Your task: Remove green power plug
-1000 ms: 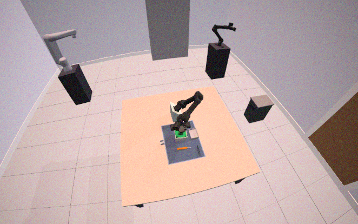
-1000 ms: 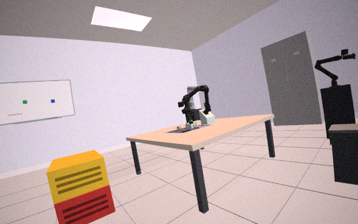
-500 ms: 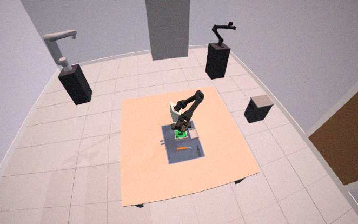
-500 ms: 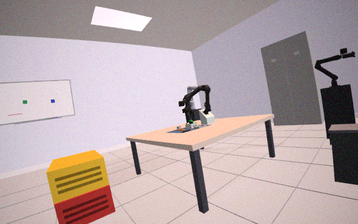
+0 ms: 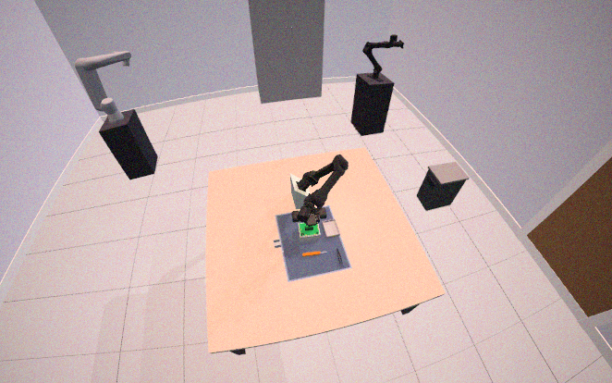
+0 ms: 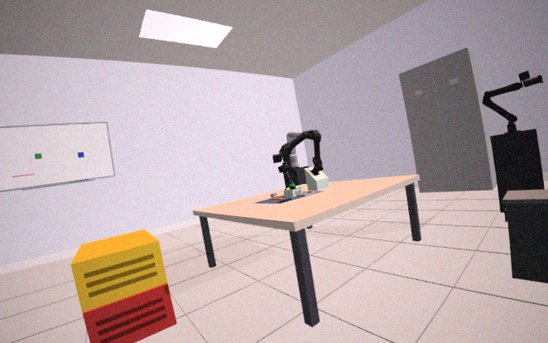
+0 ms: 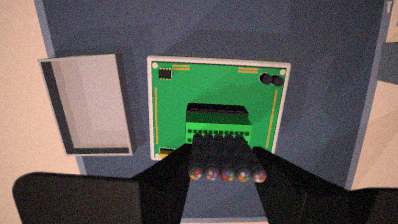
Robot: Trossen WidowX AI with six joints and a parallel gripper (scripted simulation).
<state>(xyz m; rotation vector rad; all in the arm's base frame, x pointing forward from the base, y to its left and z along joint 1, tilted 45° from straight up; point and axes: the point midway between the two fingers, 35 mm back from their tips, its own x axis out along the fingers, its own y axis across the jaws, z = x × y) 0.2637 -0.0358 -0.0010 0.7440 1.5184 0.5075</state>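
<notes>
The green power plug lies 3 cm below my gripper tip. The rest, counted from my gripper tip: blue mat 12 cm below, 5 cm ahead.
</notes>
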